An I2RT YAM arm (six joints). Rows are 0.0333 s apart.
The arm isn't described. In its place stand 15 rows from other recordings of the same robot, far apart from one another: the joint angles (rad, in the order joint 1, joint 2, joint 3, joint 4, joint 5, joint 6), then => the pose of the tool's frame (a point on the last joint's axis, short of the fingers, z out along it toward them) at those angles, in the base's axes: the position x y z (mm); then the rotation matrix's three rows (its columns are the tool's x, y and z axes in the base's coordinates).
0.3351 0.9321 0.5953 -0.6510 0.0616 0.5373 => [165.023 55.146 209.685], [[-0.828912 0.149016 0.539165], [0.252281 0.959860 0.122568], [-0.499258 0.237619 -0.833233]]
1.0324 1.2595 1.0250 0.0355 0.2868 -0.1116 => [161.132 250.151 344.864], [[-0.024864 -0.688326 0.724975], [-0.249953 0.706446 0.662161], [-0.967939 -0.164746 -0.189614]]
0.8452 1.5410 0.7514 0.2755 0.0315 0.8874 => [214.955 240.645 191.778], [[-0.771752 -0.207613 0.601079], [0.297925 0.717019 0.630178], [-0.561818 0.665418 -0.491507]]
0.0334 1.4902 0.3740 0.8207 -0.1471 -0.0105 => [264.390 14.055 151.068], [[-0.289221 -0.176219 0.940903], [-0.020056 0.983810 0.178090], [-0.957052 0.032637 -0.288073]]
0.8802 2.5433 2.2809 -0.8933 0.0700 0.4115 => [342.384 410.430 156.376], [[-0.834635 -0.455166 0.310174], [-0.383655 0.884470 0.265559], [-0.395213 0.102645 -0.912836]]
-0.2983 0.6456 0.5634 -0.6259 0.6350 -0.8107 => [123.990 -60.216 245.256], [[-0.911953 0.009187 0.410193], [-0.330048 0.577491 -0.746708], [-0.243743 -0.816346 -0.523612]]
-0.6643 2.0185 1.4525 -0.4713 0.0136 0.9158 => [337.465 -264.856 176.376], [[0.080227 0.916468 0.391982], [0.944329 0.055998 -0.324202], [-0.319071 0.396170 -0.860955]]
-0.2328 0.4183 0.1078 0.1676 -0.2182 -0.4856 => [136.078 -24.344 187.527], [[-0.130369 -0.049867 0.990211], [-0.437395 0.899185 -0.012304], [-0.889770 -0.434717 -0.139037]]
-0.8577 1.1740 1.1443 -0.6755 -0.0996 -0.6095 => [164.894 -185.234 338.761], [[-0.750147 0.333723 0.570883], [-0.003446 0.861329 -0.508036], [-0.661262 -0.383069 -0.644974]]
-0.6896 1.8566 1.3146 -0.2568 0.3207 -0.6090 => [309.525 -269.800 214.580], [[-0.895858 0.318166 0.310176], [0.035112 0.746565 -0.664385], [-0.442951 -0.584304 -0.679988]]
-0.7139 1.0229 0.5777 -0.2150 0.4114 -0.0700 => [152.168 -150.664 222.110], [[-0.521061 0.804412 0.285338], [0.366593 0.512824 -0.776287], [-0.770782 -0.299889 -0.562104]]
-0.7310 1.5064 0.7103 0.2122 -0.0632 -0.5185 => [231.292 -204.384 183.458], [[-0.667240 0.341232 0.662082], [-0.065989 0.858310 -0.508870], [-0.741914 -0.383229 -0.550181]]
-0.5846 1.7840 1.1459 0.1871 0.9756 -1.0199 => [311.431 -241.441 232.825], [[-0.983443 0.177573 -0.036155], [0.077951 0.234417 -0.969006], [-0.163594 -0.955781 -0.244377]]
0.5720 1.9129 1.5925 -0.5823 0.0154 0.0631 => [360.071 231.160 255.955], [[-0.692357 -0.490547 0.529156], [-0.370748 0.870996 0.322353], [-0.619022 0.027000 -0.784909]]
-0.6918 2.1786 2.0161 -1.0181 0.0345 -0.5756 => [356.482 -296.892 248.450], [[-0.949992 0.155605 0.270744], [0.080520 0.959750 -0.269066], [-0.301715 -0.233810 -0.924284]]
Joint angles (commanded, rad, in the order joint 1, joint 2, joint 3, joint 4, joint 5, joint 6), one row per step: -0.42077, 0.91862, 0.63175, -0.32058, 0.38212, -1.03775; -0.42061, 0.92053, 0.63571, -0.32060, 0.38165, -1.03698; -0.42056, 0.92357, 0.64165, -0.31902, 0.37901, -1.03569; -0.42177, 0.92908, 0.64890, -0.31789, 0.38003, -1.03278; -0.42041, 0.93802, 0.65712, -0.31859, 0.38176, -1.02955; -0.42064, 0.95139, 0.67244, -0.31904, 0.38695, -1.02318; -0.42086, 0.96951, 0.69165, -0.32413, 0.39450, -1.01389; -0.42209, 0.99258, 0.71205, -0.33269, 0.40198, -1.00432; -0.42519, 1.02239, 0.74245, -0.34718, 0.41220, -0.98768; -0.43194, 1.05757, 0.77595, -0.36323, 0.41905, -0.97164
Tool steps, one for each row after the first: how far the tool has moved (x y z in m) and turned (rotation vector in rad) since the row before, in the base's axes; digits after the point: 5 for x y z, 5 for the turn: 0.00053, -0.00018, 0.00100, -0.00017, -0.00246, 0.00014; 0.00093, -0.00031, 0.00159, 0.00024, -0.00554, 0.00154; 0.00110, -0.00080, 0.00157, -0.00010, -0.00428, -0.00358; 0.00174, -0.00054, 0.00111, 0.00146, -0.00041, -0.00176; 0.00257, -0.00139, 0.00273, 0.00020, -0.00435, -0.00785; 0.00317, -0.00174, 0.00272, 0.00277, -0.00073, -0.01130; 0.00367, -0.00220, 0.00179, 0.00579, 0.00564, -0.01241; 0.00472, -0.00324, 0.00323, 0.00893, 0.00399, -0.02030; 0.00537, -0.00436, 0.00282, 0.01171, 0.00702, -0.02098
